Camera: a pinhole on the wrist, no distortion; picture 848 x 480 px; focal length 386.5 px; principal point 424.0 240.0 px. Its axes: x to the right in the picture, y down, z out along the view. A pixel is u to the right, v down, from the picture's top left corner.
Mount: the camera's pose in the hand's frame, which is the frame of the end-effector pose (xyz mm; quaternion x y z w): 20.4 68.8 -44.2 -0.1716 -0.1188 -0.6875 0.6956
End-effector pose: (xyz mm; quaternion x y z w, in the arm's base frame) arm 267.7 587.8 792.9 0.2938 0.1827 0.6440 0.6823
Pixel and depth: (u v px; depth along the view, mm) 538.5 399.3 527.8
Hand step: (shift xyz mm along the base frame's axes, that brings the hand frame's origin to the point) 227.1 194.5 491.2
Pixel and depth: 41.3 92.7 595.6
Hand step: -498.0 -225.2 730.1
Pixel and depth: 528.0 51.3 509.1
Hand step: 175.8 -267.4 446.5
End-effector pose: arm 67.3 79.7 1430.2 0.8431 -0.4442 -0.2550 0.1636
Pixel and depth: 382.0 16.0 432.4
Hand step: -487.7 -8.8 -85.2
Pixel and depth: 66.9 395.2 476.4
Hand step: -445.1 -569.5 103.5
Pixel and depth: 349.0 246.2 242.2
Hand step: -210.9 -156.6 -35.1
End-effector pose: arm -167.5 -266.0 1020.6 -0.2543 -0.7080 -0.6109 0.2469
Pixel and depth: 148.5 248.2 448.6
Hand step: 309.6 304.6 404.6
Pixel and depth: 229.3 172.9 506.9
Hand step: 351.4 380.4 306.9
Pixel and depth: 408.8 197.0 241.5
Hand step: 101.0 195.2 113.1
